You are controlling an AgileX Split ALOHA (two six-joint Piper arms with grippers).
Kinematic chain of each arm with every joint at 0, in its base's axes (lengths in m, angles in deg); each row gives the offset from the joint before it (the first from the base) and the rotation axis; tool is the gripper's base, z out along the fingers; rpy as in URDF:
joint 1: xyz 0 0 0.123 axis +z
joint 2: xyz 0 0 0 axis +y
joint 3: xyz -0.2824 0 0.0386 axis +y
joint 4: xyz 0.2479 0 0.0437 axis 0.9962 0 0.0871
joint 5: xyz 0 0 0 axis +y
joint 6: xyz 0.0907 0 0.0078 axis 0.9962 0 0.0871
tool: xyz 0 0 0 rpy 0 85 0
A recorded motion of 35 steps. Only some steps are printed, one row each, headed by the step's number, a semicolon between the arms.
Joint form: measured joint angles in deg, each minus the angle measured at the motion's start. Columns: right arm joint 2, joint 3, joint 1, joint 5, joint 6, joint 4; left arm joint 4, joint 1, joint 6, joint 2, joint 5, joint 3.
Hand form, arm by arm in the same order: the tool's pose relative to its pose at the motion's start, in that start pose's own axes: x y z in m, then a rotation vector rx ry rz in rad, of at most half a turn. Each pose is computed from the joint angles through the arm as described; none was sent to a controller.
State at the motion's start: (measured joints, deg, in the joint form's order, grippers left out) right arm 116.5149 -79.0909 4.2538 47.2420 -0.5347 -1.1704; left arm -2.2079 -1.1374 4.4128 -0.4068 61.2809 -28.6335
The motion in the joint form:
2: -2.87 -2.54 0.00 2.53 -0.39 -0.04; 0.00 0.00 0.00 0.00 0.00 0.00
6: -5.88 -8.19 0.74 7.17 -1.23 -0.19; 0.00 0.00 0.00 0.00 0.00 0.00
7: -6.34 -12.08 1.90 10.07 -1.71 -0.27; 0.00 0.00 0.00 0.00 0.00 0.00
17: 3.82 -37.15 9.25 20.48 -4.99 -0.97; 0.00 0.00 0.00 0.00 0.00 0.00
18: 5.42 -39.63 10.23 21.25 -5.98 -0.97; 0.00 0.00 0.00 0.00 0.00 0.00
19: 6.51 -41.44 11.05 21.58 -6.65 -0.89; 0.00 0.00 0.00 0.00 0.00 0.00
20: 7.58 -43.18 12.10 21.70 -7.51 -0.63; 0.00 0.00 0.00 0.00 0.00 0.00
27: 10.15 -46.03 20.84 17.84 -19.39 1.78; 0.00 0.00 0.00 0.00 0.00 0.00
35: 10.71 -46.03 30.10 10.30 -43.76 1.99; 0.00 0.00 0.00 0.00 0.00 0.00
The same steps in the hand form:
2: -0.0078 -0.0007 -0.0293 0.0025 -0.0502 -0.0058; 0.0000 0.0000 0.0000 0.0000 0.0000 0.0000
6: -0.0207 0.0033 -0.0732 0.0053 -0.1205 -0.0319; 0.0000 0.0000 0.0000 0.0000 0.0000 0.0000
7: -0.0282 0.0110 -0.0928 0.0034 -0.1463 -0.0590; 0.0000 0.0000 0.0000 0.0000 0.0000 0.0000
17: -0.0815 0.0688 -0.1253 -0.0120 -0.2293 -0.2363; 0.0000 0.0000 0.0000 0.0000 0.0000 0.0000
18: -0.0860 0.0775 -0.1235 -0.0148 -0.2321 -0.2693; 0.0000 0.0000 0.0000 0.0000 0.0000 0.0000
19: -0.0891 0.0850 -0.1230 -0.0190 -0.2396 -0.2938; 0.0000 0.0000 0.0000 0.0000 0.0000 0.0000
20: -0.0918 0.0947 -0.1224 -0.0271 -0.2502 -0.3245; 0.0000 0.0000 0.0000 0.0000 0.0000 0.0000
27: -0.0855 0.1734 -0.1203 -0.0871 -0.3381 -0.6607; 0.0000 0.0000 0.0000 0.0000 0.0000 0.0000
35: -0.0637 0.2515 -0.1272 -0.0525 -0.5102 -1.2142; 0.0000 0.0000 0.0000 0.0000 0.0000 0.0000

